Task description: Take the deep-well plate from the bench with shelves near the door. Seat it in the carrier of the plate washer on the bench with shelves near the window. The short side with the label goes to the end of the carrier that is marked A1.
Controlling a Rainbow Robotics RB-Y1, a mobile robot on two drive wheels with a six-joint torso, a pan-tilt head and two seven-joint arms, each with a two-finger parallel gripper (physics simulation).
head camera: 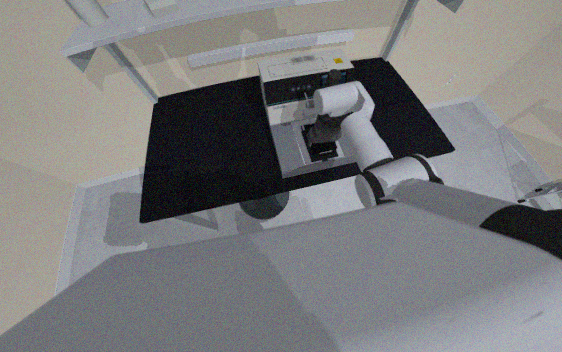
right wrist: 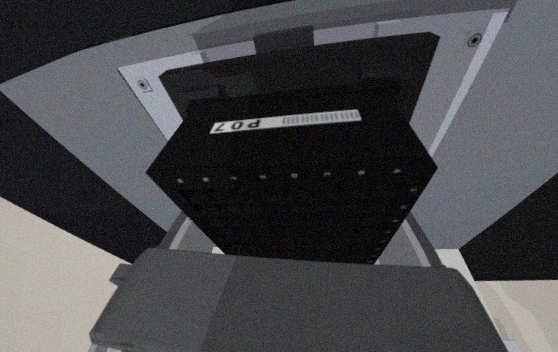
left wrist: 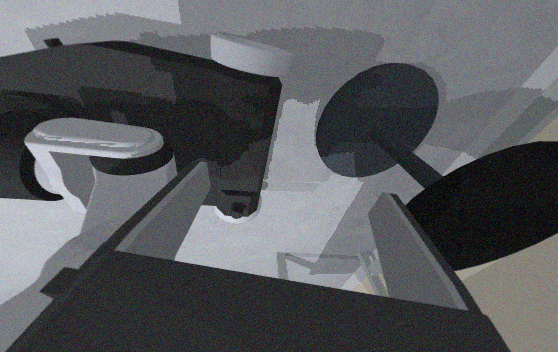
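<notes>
The black deep-well plate is between the fingers of my right gripper, which is shut on it. Its white label, reading P07, is on the short side facing the front edge of the plate washer. The black carrier shows beyond that side in the right wrist view; the plate overlaps it, and any gap beneath is hidden. I cannot make out the A1 mark. My left gripper is open and empty, away from the bench, and does not show in the head view.
The washer stands on a black bench top under a shelf. Shelf posts rise behind. A dark round disc on a stem is below the left gripper, close to the robot's dark base.
</notes>
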